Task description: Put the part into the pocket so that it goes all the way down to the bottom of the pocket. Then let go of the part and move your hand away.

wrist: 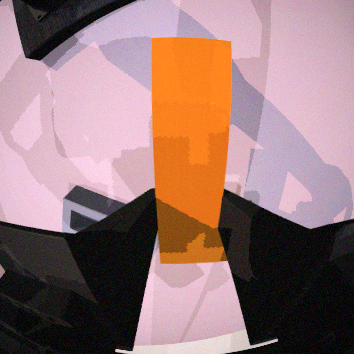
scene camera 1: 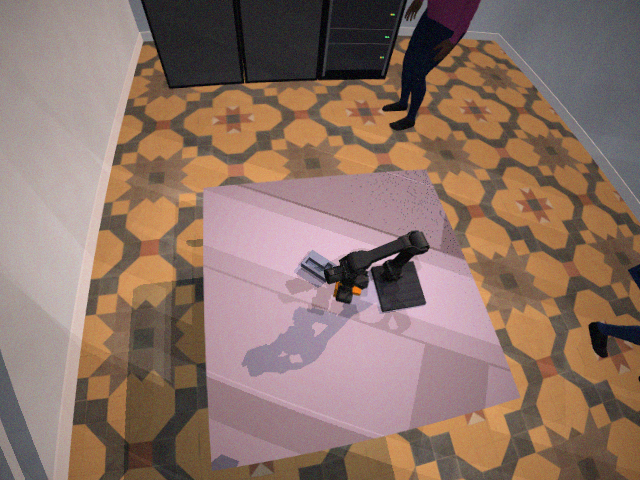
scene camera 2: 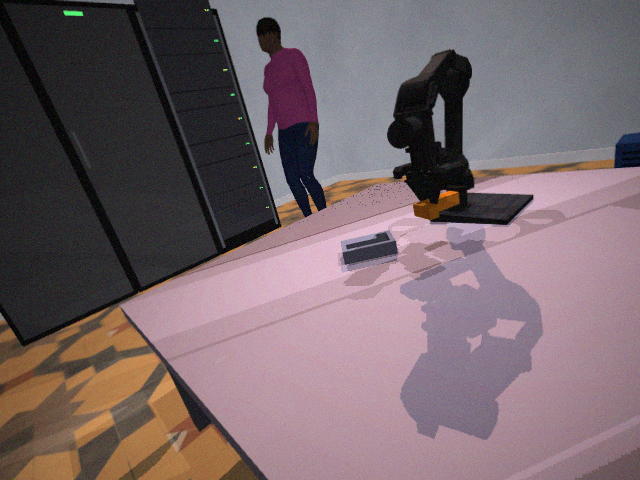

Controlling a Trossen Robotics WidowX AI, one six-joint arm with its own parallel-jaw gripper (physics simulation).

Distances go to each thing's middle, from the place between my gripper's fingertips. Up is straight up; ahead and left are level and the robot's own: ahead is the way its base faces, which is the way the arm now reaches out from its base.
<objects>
I see my gripper 1 cm past the orange L-shaped part [scene camera 2: 424, 209] and 1 cm to the right of it. Also, from my hand: grey pocket block [wrist: 81, 207] 4 cm ahead, 17 cm to the right, 9 cm below.
</objects>
